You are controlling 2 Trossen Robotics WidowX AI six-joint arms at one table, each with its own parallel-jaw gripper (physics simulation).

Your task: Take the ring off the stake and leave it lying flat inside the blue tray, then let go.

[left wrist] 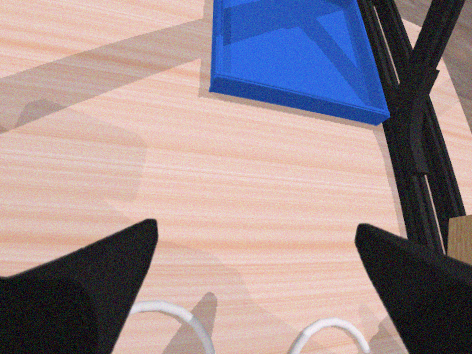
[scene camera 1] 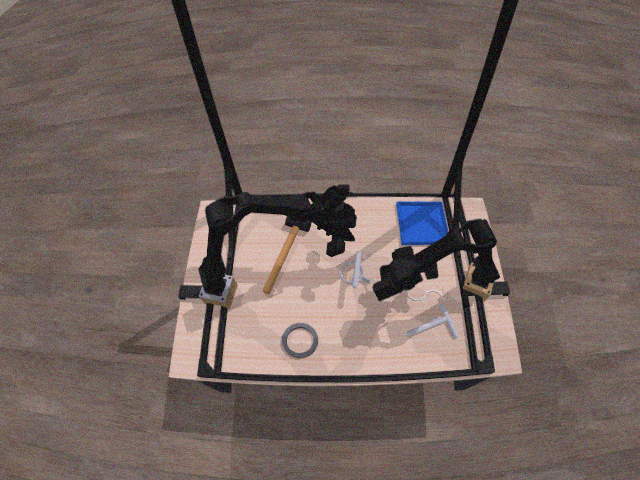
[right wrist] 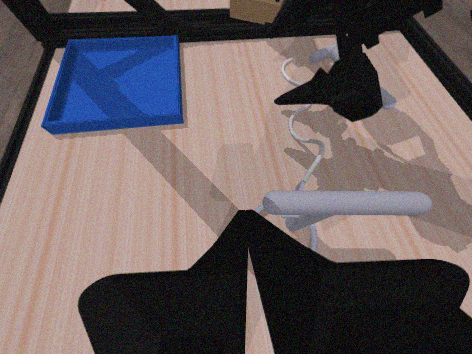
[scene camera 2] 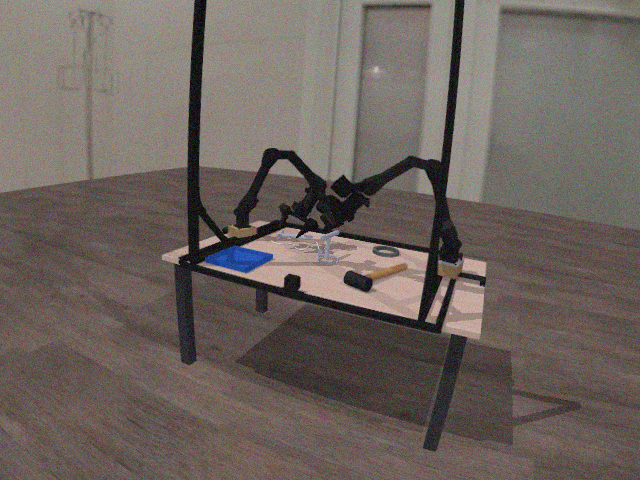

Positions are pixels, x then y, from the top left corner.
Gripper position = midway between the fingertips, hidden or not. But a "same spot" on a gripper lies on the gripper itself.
my right gripper: scene camera 1; right wrist; scene camera 2 324, 230; not seen in the left wrist view (out of frame)
wooden-handled hammer: scene camera 1 296, 225; scene camera 2 362, 282; not seen in the left wrist view (out of frame); not seen in the right wrist view (out of frame)
same spot on my right gripper: (right wrist: 304, 295) = (scene camera 1: 345, 231)
